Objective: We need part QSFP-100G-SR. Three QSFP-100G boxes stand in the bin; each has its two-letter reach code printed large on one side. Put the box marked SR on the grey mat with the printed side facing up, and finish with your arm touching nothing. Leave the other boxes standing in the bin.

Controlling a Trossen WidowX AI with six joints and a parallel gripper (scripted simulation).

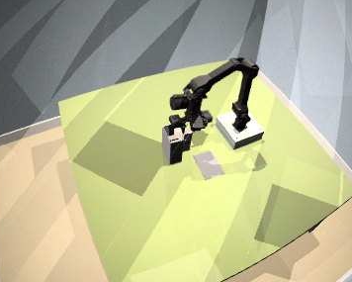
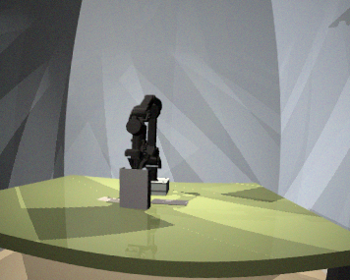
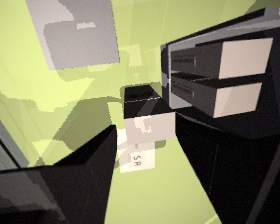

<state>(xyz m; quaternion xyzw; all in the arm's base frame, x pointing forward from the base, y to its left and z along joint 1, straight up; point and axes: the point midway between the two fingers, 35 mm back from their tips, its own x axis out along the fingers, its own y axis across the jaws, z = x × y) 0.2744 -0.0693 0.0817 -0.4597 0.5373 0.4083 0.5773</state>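
Now: the grey mat 3 cm behind my gripper tip, 14 cm to the left of it and 11 cm below it. Also, from my gripper tip: white card (3 cm behind, 11 cm to the right, 11 cm below).
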